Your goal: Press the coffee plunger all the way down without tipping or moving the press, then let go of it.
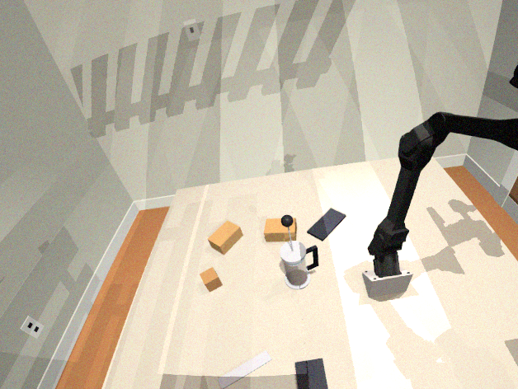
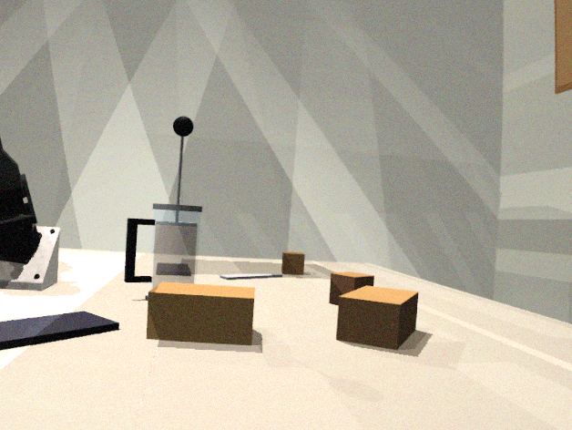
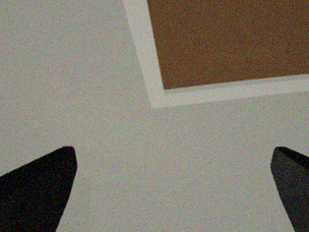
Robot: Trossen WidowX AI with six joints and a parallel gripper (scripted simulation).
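The glass coffee press is 610 mm ahead of my gripper tip, 140 mm to the right of it and 540 mm below it.
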